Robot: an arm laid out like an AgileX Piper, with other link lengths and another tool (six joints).
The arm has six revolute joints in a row. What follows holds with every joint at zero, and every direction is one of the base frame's.
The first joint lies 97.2 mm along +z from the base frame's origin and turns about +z.
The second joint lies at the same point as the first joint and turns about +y.
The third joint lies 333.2 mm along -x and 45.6 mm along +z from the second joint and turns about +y.
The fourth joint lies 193.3 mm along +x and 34.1 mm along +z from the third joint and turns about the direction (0.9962, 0, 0.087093).
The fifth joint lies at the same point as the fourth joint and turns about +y.
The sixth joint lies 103.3 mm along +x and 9.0 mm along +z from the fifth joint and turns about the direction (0.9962, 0, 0.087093).
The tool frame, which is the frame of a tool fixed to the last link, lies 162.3 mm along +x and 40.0 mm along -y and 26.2 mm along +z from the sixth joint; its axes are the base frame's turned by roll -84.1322, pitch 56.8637 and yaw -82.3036 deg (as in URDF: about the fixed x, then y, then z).
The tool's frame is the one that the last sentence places.
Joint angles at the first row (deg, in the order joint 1, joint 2, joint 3, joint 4, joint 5, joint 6):
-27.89 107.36 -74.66 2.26 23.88 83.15
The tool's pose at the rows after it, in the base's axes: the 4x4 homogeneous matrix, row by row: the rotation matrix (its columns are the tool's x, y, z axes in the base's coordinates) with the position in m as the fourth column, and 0 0 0 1 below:
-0.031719 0.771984 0.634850 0.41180; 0.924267 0.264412 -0.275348 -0.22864; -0.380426 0.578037 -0.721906 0.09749; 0 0 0 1
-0.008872 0.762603 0.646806 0.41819; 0.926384 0.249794 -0.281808 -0.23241; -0.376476 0.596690 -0.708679 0.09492; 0 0 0 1
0.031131 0.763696 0.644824 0.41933; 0.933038 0.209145 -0.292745 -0.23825; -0.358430 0.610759 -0.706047 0.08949; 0 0 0 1
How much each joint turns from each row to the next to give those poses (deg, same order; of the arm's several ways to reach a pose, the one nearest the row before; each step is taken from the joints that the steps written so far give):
0.00 0.12 0.00 0.80 -2.73 0.14
-0.25 0.89 0.00 0.95 -1.92 0.11
-0.70 0.95 0.02 0.18 -1.13 1.78

